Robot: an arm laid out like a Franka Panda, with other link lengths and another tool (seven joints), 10 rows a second.
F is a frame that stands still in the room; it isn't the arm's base.
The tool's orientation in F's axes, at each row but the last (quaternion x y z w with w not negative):
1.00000 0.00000 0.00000 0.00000
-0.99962 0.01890 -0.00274 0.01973
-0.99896 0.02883 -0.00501 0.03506
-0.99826 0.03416 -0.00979 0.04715
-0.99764 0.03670 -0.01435 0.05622
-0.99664 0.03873 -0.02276 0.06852
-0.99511 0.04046 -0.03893 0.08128
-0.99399 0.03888 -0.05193 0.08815
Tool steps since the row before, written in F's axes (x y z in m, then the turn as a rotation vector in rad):
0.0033 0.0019 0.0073 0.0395 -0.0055 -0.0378
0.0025 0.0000 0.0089 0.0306 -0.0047 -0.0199
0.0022 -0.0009 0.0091 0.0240 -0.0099 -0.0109
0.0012 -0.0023 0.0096 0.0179 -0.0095 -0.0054
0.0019 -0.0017 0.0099 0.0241 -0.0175 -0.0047
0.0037 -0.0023 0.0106 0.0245 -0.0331 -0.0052
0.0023 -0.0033 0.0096 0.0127 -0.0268 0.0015
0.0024 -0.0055 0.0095 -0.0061 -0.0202 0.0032
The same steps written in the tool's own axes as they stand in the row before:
0.0033 -0.0019 -0.0073 0.0395 0.0055 0.0378
0.0025 -0.0004 -0.0089 0.0307 0.0043 0.0199
0.0023 0.0001 -0.0091 0.0244 0.0093 0.0105
0.0015 0.0013 -0.0097 0.0184 0.0087 0.0049
0.0023 0.0004 -0.0100 0.0252 0.0161 0.0035
0.0043 0.0005 -0.0106 0.0269 0.0316 0.0019
0.0033 0.0015 -0.0098 0.0151 0.0252 -0.0047
0.0038 0.0035 -0.0100 -0.0040 0.0197 -0.0073

